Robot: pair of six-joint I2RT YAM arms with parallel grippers.
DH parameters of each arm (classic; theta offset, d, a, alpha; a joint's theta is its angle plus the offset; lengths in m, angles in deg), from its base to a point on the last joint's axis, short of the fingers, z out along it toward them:
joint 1: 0 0.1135 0.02 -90
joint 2: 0 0 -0.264 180
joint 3: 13.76 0 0.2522 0
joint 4: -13.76 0 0.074 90
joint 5: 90 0 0 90
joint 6: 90 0.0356 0 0
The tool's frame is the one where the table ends.
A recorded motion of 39 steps. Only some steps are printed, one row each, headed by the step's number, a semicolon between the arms.
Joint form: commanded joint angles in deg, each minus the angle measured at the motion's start. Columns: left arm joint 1, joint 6, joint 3, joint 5, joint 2, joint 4; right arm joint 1, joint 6, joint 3, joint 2, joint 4, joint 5.
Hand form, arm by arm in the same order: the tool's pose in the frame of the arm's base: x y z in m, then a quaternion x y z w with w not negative. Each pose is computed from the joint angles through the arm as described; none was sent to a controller.
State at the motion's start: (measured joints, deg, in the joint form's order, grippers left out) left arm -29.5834 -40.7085 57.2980 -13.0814 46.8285 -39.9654; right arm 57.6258 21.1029 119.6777 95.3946 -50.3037 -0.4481
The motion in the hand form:
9: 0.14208 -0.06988 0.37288 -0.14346 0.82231 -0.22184 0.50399; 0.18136 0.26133 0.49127 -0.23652 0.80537 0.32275 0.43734
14: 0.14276 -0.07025 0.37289 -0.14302 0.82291 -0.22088 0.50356; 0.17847 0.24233 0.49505 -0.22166 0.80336 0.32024 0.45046
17: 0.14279 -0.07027 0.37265 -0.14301 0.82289 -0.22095 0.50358; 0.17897 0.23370 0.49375 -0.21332 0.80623 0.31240 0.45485
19: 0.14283 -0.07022 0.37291 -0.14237 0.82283 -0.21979 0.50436; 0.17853 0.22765 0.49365 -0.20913 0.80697 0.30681 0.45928
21: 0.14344 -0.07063 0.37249 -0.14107 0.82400 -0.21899 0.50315; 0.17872 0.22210 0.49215 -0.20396 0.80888 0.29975 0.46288
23: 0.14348 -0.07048 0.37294 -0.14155 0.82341 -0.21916 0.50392; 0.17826 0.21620 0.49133 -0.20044 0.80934 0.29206 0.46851
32: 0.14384 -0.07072 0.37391 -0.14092 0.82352 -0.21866 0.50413; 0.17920 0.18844 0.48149 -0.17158 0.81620 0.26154 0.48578
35: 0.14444 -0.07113 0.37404 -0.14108 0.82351 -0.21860 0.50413; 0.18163 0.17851 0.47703 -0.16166 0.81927 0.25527 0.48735
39: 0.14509 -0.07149 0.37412 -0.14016 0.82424 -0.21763 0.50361; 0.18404 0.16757 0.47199 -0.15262 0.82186 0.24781 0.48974
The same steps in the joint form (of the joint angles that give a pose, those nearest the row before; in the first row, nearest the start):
9: 0.23 0.83 1.59 -1.13 -1.41 2.54; -2.11 0.07 -4.01 -4.94 0.91 2.93
14: 0.23 0.90 1.68 -1.16 -1.22 2.54; -3.65 0.10 -7.00 -8.52 1.58 3.34
17: 0.23 0.89 1.61 -1.15 -1.24 2.59; -4.66 -0.01 -8.70 -10.04 1.62 3.82
19: 0.23 1.05 1.67 -1.25 -1.21 2.58; -5.27 -0.29 -9.70 -11.10 1.61 4.21
21: 0.23 1.16 1.68 -1.16 -1.05 2.55; -5.92 -0.51 -10.95 -12.14 1.70 4.71
23: 0.28 1.16 1.74 -1.17 -1.04 2.59; -6.52 -1.02 -12.16 -13.26 1.85 5.29
32: 0.26 1.25 2.03 -1.20 -0.85 2.49; -10.28 -1.86 -18.98 -18.58 3.23 7.05
35: 0.23 1.22 2.09 -1.24 -0.69 2.58; -12.28 -2.03 -21.24 -20.16 3.72 6.45
39: 0.23 1.33 2.20 -1.23 -0.49 2.55; -14.56 -2.51 -23.70 -21.88 4.31 5.68

